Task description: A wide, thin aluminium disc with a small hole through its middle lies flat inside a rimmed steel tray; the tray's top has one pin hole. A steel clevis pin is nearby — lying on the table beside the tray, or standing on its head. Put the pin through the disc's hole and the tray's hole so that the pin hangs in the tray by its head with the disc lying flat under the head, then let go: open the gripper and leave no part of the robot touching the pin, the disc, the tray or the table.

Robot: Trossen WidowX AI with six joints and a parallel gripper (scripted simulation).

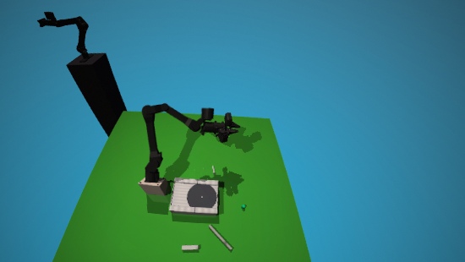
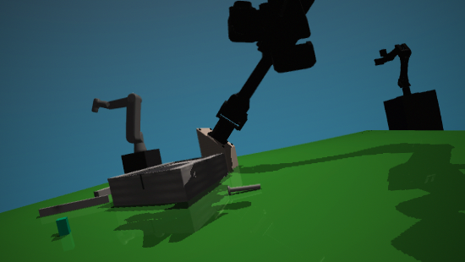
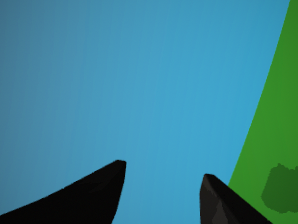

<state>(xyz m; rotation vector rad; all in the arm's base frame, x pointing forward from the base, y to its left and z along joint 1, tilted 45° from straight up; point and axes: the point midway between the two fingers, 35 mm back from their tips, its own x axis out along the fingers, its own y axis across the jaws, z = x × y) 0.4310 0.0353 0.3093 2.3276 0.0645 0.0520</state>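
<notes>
Now: gripper tip 140 mm past the steel clevis pin, 130 mm to the left of it and 250 mm above it. The rest, counted from my gripper tip: round disc: 210 mm behind, 320 mm to the right, 200 mm below; rimmed steel tray: 250 mm behind, 310 mm to the right, 210 mm below; small teal block: 20 mm ahead, 370 mm to the right, 240 mm below.
</notes>
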